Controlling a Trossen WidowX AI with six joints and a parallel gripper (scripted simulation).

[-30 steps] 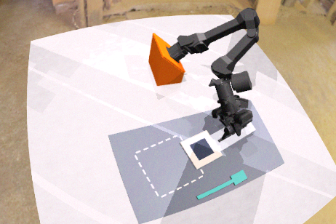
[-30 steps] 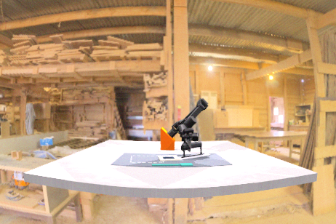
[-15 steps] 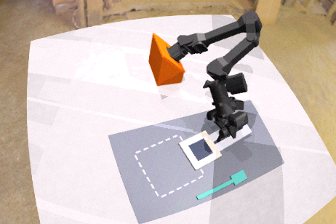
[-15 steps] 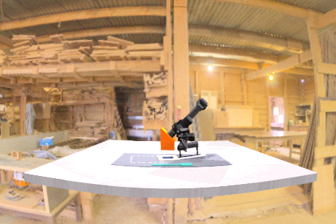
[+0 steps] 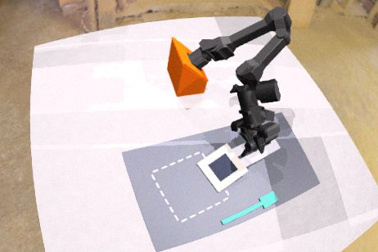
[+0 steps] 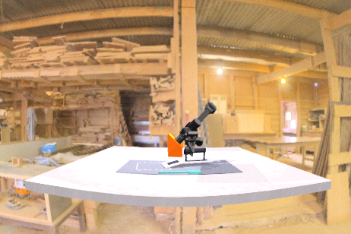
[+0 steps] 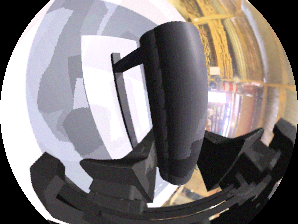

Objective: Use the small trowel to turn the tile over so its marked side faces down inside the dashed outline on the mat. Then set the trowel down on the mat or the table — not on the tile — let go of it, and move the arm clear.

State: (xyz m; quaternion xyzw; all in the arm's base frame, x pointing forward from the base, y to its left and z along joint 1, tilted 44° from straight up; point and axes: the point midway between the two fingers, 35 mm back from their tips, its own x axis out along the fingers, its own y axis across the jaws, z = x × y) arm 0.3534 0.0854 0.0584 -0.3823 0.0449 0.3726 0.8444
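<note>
Now: gripper tip 11 cm to the left of the tile and 5 cm above it. From my gripper tip the other things lie so: small trowel (3 cm behind, 1 cm to the right, 1 cm below); then teal trowel (16 cm ahead, 5 cm to the right, 7 cm below); then grey mat (2 cm ahead, 8 cm to the right, 9 cm below).
</note>
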